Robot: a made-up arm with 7 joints. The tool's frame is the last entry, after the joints.
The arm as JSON. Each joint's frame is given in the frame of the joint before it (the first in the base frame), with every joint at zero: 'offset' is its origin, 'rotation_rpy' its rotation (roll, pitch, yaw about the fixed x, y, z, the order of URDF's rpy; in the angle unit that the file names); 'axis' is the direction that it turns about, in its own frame. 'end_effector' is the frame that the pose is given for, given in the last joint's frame.
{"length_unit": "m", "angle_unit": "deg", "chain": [
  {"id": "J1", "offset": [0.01, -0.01, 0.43], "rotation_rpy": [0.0, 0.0, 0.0], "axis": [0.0, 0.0, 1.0]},
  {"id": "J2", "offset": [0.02, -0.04, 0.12], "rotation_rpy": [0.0, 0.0, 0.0], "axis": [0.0, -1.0, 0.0]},
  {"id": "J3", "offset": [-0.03, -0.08, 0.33], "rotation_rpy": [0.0, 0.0, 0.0], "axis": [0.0, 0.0, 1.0]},
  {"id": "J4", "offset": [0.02, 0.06, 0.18], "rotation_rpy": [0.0, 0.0, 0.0], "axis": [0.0, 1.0, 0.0]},
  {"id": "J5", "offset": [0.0, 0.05, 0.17], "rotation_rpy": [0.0, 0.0, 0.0], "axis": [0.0, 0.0, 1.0]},
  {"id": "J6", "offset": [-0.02, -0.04, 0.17], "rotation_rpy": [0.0, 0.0, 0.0], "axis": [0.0, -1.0, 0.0]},
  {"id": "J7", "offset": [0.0, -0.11, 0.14], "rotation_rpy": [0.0, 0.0, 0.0], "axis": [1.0, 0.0, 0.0]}
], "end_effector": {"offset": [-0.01, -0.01, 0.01], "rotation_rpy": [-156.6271, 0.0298, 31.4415]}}
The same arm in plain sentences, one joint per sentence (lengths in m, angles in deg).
The arm has seven revolute joints in a row. What follows holds with every joint at zero, and every direction is one of the base frame's.
Joint 1 is mounted 0.01 m along +x and 0.01 m along -y and 0.43 m along +z from the base frame's origin and turns about +z.
Joint 2 is mounted 0.02 m along +x and 0.04 m along -y and 0.12 m along +z from joint 1 and turns about -y.
Joint 3 is mounted 0.03 m along -x and 0.08 m along -y and 0.33 m along +z from joint 2 and turns about +z.
Joint 4 is mounted 0.02 m along +x and 0.06 m along +y and 0.18 m along +z from joint 3 and turns about +y.
Joint 5 is mounted 0.05 m along +y and 0.17 m along +z from joint 4 and turns about +z.
Joint 6 is mounted 0.02 m along -x and 0.04 m along -y and 0.17 m along +z from joint 5 and turns about -y.
Joint 7 is mounted 0.11 m along -y and 0.14 m along +z from joint 6 and turns about +x.
The tool frame, which is the frame that the pose is given for, is mounted 0.01 m along -x and 0.01 m along -y and 0.01 m along +z from joint 7; its axes are the base frame's turned by roll -156.63, pitch 0.03 and yaw 31.44 deg (as in URDF: about the fixed x, then y, then z).

